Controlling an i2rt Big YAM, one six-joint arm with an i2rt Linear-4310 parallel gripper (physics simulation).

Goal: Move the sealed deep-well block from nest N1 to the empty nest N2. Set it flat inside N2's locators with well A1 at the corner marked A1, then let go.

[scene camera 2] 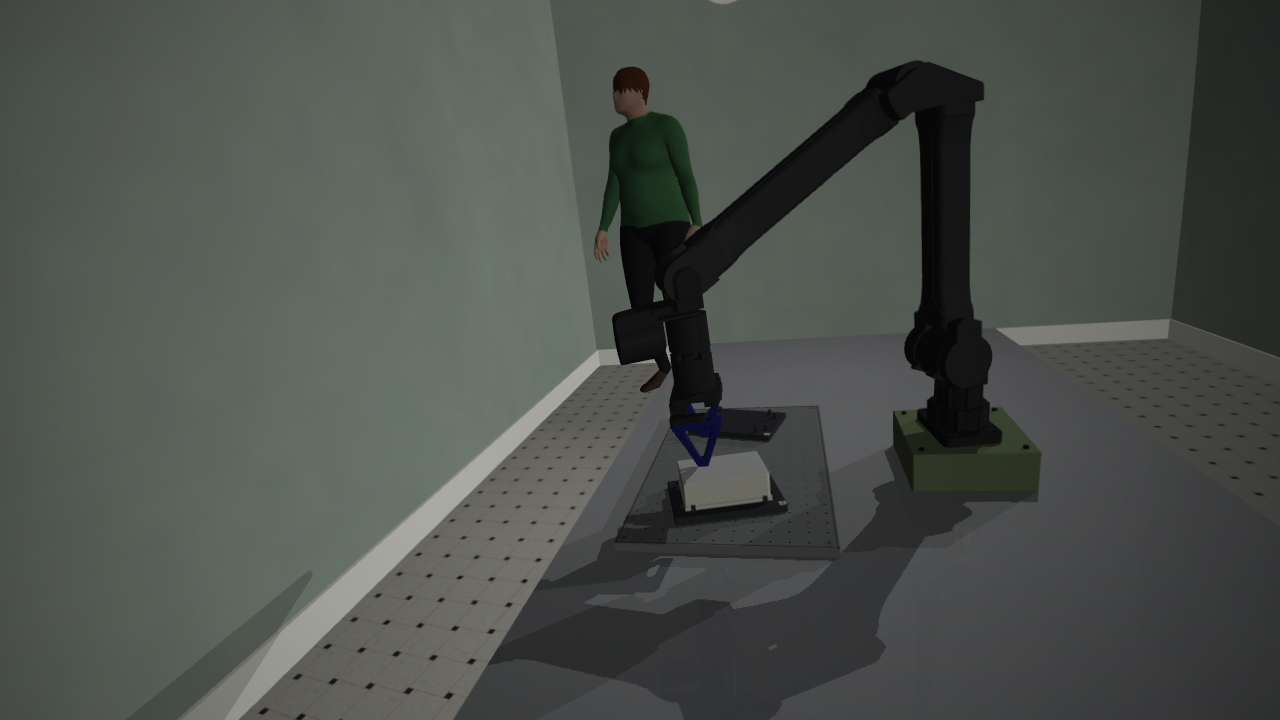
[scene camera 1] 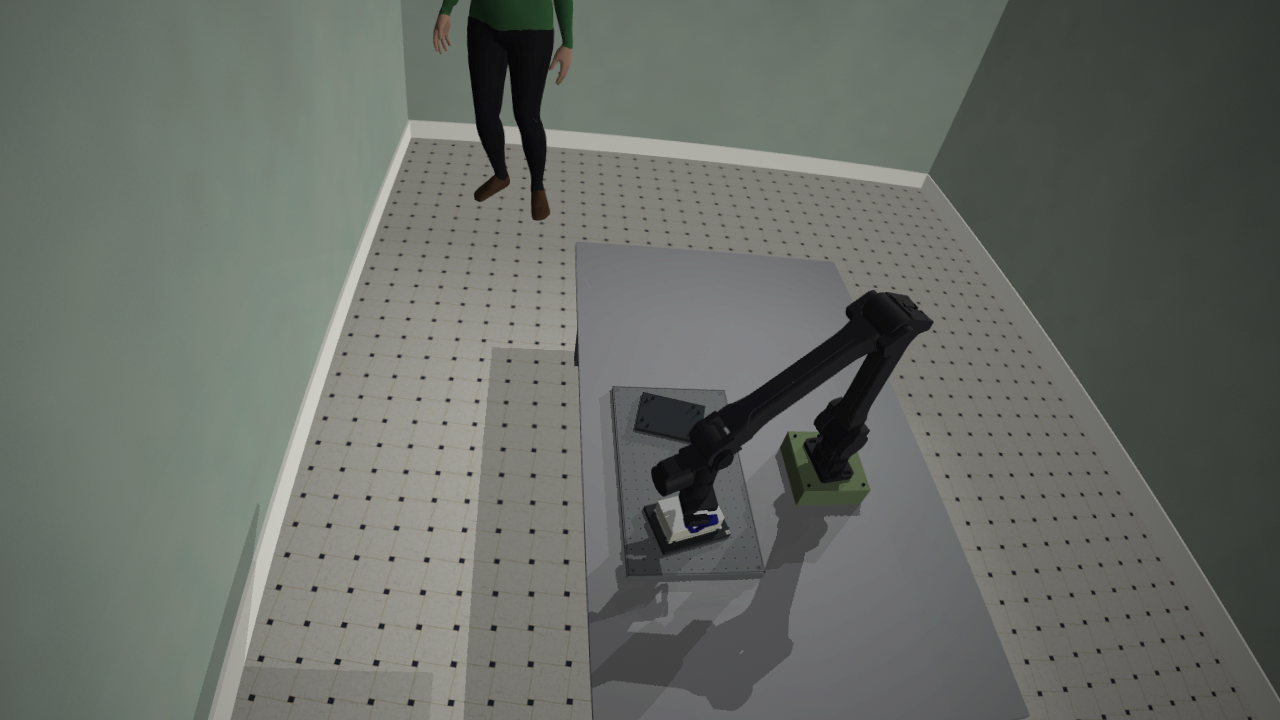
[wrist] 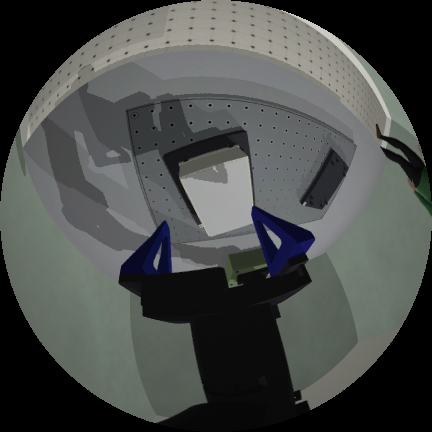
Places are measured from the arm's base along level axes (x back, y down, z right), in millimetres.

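Pixels of known places: gripper, fingertip midpoint: (scene camera 2: 704,450) (scene camera 1: 688,511) (wrist: 209,216); arm's base, link origin: (scene camera 2: 957,429) (scene camera 1: 827,460) (wrist: 251,274).
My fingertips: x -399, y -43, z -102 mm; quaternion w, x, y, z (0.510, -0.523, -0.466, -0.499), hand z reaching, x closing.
Observation:
For each thing: its top centre in the pictures, then the offset to it from my fingertips.
- sealed deep-well block, top centre: (wrist: 224,204) (scene camera 2: 721,466) (scene camera 1: 691,510) dx +23, dy +39, dz +24 mm
- dark nest N1, top centre: (scene camera 2: 723,486) (wrist: 219,191) (scene camera 1: 688,517) dx +23, dy +71, dz +24 mm
- empty dark nest N2, top centre: (scene camera 2: 737,415) (scene camera 1: 671,413) (wrist: 330,186) dx +68, dy +71, dz +315 mm
- grey perforated plate, top centre: (scene camera 2: 737,460) (wrist: 282,184) (scene camera 1: 682,471) dx +53, dy +92, dz +157 mm
The sealed deep-well block (scene camera 1: 673,519) (scene camera 2: 725,488) (wrist: 225,205), a white box, sits in the dark nest N1 (scene camera 1: 656,532) (scene camera 2: 733,513) (wrist: 210,146). The empty dark nest N2 (scene camera 1: 666,417) (scene camera 2: 751,423) (wrist: 326,181) lies farther back, turned at an angle, with small locators and a pale mark at one corner. My gripper (scene camera 1: 702,522) (scene camera 2: 702,461) (wrist: 209,216) is open and empty, pointing down, with its blue fingertips low over the block. In the wrist view the tips show to either side of the block's near end; their exact height above it is hard to tell. No A1 lettering is legible.
Both nests stand on a grey perforated plate (scene camera 1: 640,474) (scene camera 2: 805,465) (wrist: 150,185) on the table. The arm's green base block (scene camera 1: 827,492) (scene camera 2: 975,470) (wrist: 245,260) is to the right. A person (scene camera 1: 510,80) (scene camera 2: 648,170) stands beyond the table.

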